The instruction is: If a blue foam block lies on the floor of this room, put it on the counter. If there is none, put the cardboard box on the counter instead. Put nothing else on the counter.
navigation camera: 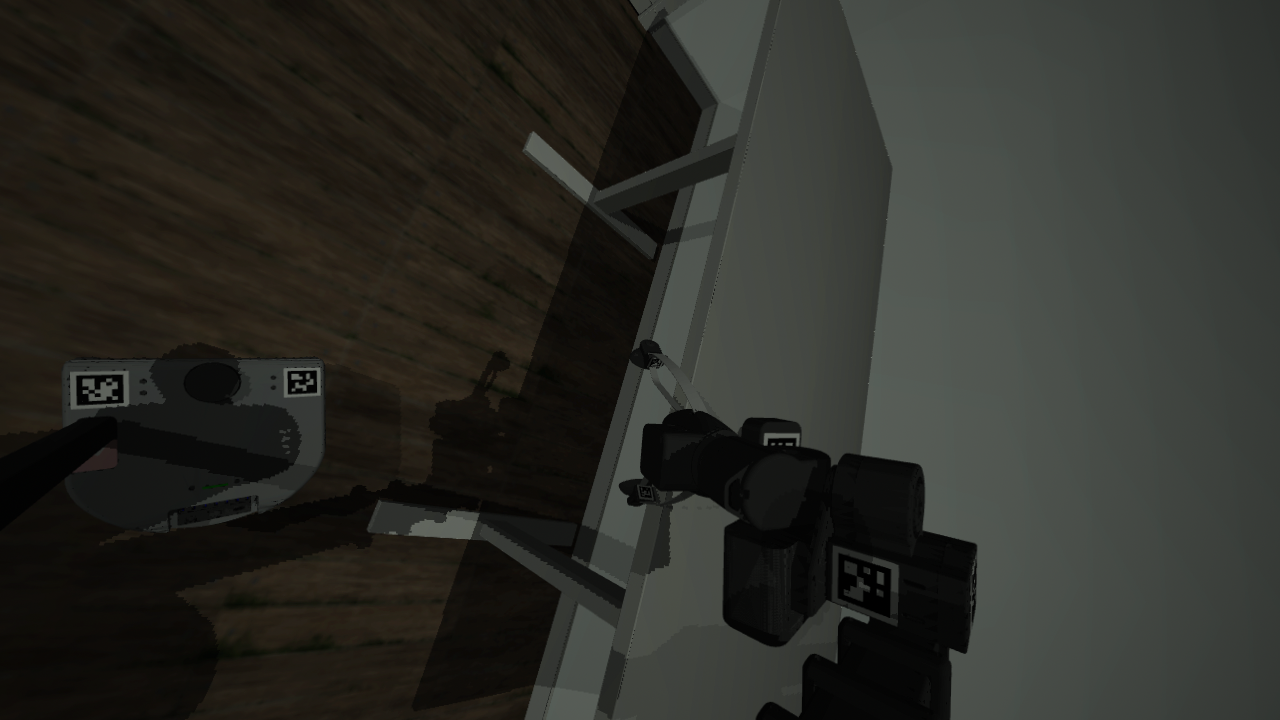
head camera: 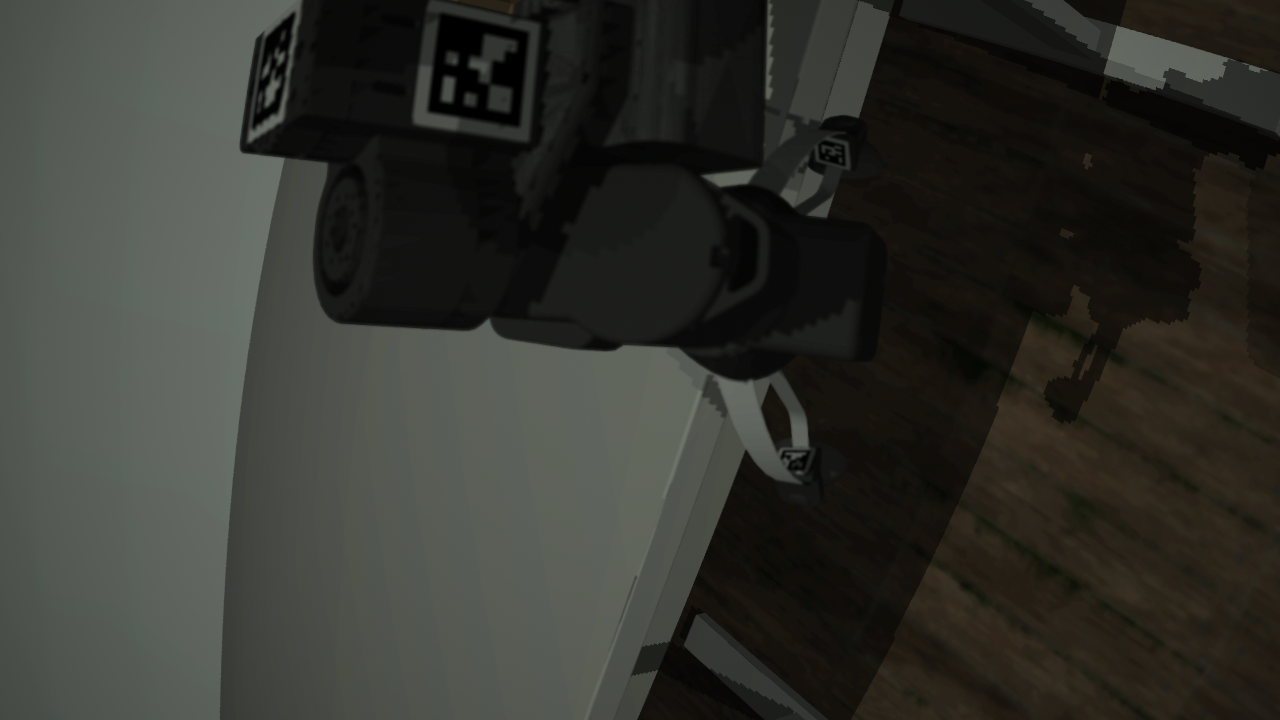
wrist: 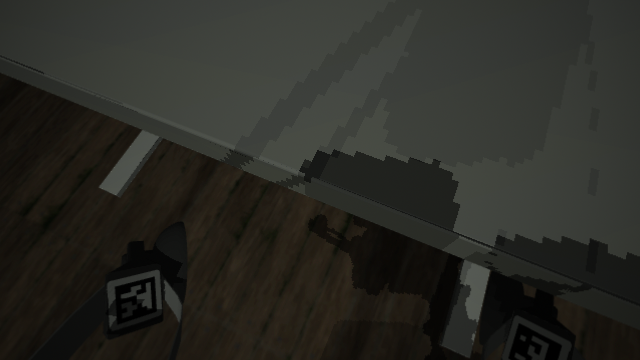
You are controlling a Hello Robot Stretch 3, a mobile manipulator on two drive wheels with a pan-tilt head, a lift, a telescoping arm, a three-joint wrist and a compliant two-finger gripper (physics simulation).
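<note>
My gripper [head camera: 827,311] [navigation camera: 641,422] [wrist: 332,267] is open, with its fingers wide apart and no object between them. It hangs at the long edge of a pale table-like top [head camera: 429,519] [navigation camera: 796,232] [wrist: 150,65] on legs; I cannot tell whether this is the counter. Its fingertips reach past the edge, over the floor. A small tan strip [head camera: 487,5] shows at the top of the head camera view, mostly hidden by the wrist; I cannot tell whether it is the cardboard box. No blue foam block shows in these views.
My base [navigation camera: 299,429] stands on the dark wood floor [head camera: 1118,501] [navigation camera: 313,223] [wrist: 240,300]. Pale table feet [navigation camera: 559,165] [wrist: 131,162] stick out over the floor. A pale wall [head camera: 107,358] [navigation camera: 1074,268] stands behind the top. Shadows of the arm lie on the floor and top.
</note>
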